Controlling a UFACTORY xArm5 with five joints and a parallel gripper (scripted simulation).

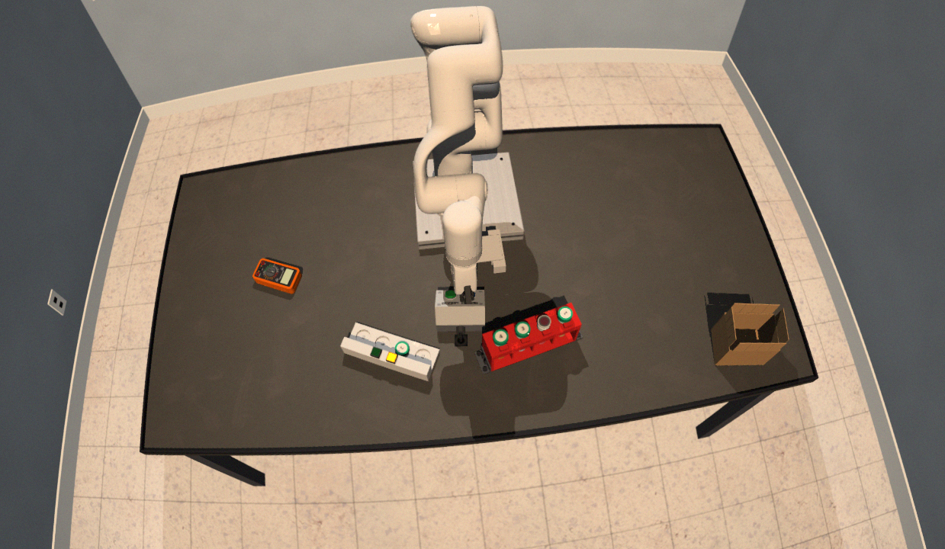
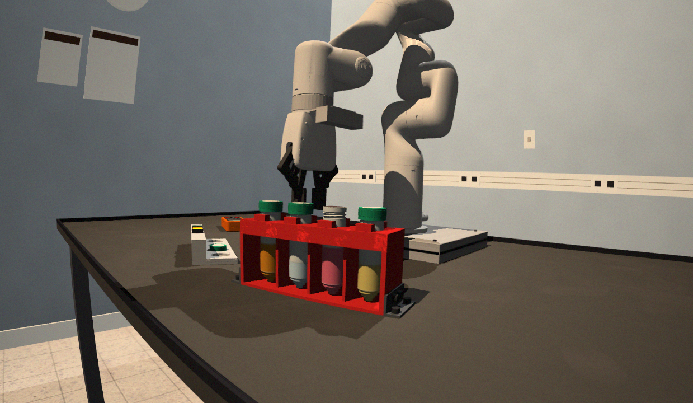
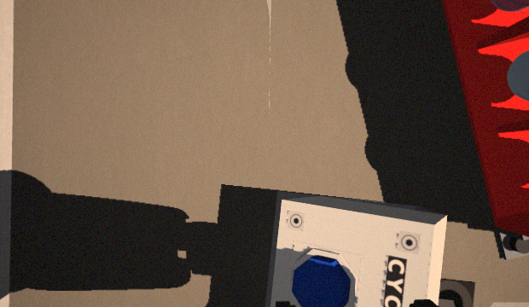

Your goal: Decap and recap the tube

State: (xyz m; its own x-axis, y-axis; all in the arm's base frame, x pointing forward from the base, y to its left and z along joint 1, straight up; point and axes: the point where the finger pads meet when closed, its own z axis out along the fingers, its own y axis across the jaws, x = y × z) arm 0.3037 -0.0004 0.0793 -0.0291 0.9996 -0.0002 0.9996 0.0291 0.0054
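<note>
Right now my hand is 1 cm past the blue key, 1 cm to the right of it and 5 cm above it. Also, from my hand: green key 1 cm behind, 4 cm to the right, 5 cm below; then key housing 1 cm ahead, 1 cm to the right, 7 cm below; then table edge 34 cm ahead, 2 cm to the left, 11 cm below.
</note>
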